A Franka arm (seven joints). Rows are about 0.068 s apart.
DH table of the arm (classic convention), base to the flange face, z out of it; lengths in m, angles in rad. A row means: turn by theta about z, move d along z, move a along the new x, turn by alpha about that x. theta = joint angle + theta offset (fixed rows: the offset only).
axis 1: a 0; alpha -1.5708; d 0.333; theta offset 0
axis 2: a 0; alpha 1.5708; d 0; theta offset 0
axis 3: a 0.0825; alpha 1.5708; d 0.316; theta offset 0
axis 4: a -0.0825; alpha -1.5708; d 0; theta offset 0
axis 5: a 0; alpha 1.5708; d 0.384; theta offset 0
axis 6: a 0.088; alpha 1.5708; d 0; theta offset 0
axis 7: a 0; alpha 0; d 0.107; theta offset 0
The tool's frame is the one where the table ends.
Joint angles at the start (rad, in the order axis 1, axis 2, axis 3, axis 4, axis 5, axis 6, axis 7):
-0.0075 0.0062 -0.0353 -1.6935 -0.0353 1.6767 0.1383
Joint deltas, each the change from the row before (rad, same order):
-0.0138 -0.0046 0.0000 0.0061 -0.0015 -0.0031 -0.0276
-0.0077 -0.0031 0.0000 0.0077 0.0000 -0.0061 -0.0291
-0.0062 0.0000 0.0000 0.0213 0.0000 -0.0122 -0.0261
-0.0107 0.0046 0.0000 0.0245 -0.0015 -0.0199 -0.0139
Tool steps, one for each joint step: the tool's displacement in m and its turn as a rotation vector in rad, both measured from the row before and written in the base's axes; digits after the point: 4 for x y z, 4 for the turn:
-0.0014 -0.0079 0.0052 -0.0011 -0.0066 0.0139
-0.0012 -0.0043 0.0049 0.0002 -0.0037 0.0212
-0.0002 -0.0035 0.0091 -0.0004 -0.0081 0.0194
-0.0001 -0.0062 0.0074 -0.0017 0.0006 0.0026

